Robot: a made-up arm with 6 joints.
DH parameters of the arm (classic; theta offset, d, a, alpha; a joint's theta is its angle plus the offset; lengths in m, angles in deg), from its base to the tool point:
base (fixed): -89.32 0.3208 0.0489 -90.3
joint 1: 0 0.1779 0.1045 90.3
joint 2: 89.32 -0.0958 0.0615 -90
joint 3: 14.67 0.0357 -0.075 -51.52
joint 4: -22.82 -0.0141 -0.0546 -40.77
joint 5: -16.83 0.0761 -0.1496 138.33
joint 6: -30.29 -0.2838 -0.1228 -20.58
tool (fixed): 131.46 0.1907 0 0
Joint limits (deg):
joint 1: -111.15..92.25
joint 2: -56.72..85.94
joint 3: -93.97..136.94
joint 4: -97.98..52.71
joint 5: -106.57..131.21
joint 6: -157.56..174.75
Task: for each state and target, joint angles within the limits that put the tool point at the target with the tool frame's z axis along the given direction. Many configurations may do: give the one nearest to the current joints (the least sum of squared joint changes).
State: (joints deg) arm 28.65 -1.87 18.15 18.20 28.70 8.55
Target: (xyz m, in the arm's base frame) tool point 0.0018 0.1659 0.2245 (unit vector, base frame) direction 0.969 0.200 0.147
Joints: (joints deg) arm -8.29 -46.87 20.19 21.01 36.13 16.60
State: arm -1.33 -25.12 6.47 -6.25 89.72 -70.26
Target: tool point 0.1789 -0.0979 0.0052 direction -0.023 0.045 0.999
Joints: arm 13.36 -4.90 -21.64 -10.10 64.83 -103.58
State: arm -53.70 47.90 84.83 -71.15 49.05 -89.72
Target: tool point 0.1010 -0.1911 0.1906 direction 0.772 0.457 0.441
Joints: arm -5.60 54.93 91.45 -97.98 93.60 -123.67
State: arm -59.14 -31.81 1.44 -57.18 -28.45 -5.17
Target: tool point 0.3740 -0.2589 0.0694 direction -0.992 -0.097 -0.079
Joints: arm -19.42 -19.51 2.68 -90.61 -18.83 -37.01
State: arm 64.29 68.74 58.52 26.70 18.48 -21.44
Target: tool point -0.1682 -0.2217 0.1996 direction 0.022 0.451 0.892
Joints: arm 56.52 29.49 22.93 44.33 12.73 25.67
